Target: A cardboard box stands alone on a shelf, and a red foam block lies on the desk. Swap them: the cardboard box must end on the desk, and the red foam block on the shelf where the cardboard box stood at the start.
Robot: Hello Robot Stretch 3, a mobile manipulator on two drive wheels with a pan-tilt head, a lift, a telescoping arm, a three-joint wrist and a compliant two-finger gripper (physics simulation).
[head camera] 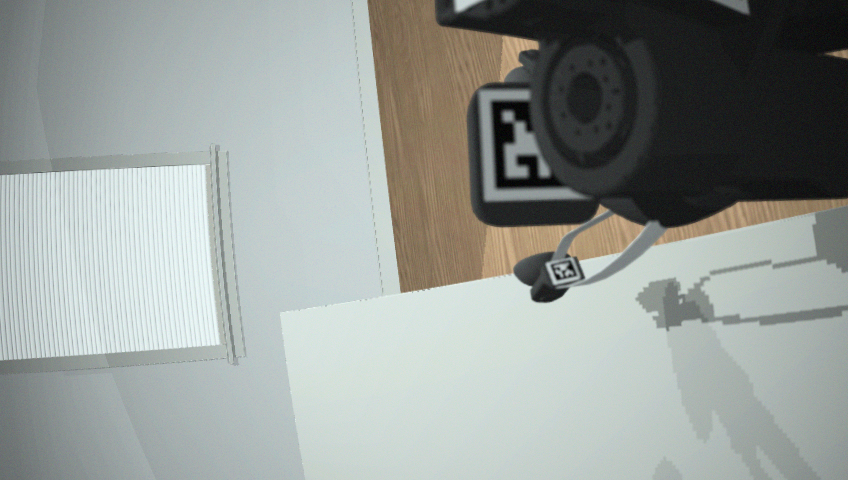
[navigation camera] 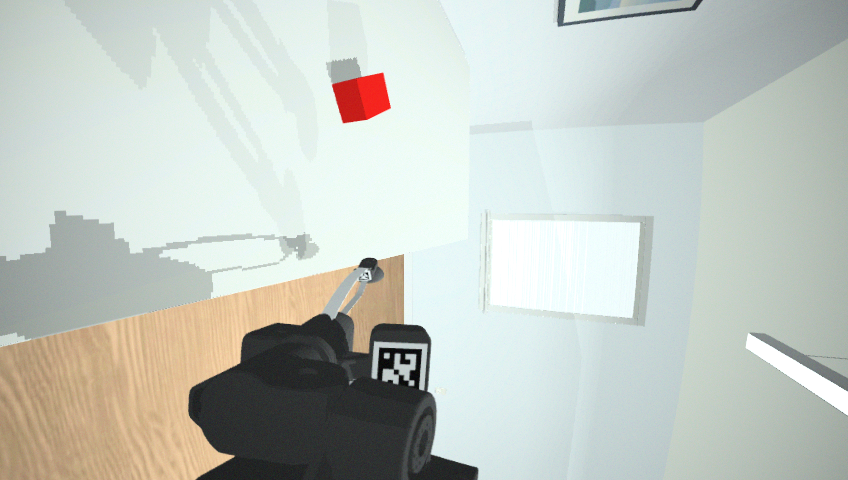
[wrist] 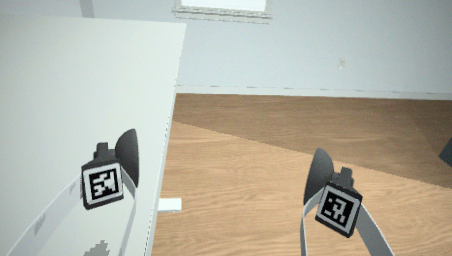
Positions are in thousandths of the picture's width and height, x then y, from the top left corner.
my gripper: head camera 626, 366; navigation camera 436, 661; wrist 497, 619
red foam block: navigation camera 424, 207; not seen in the head camera view (out of frame); not seen in the wrist view (out of frame)
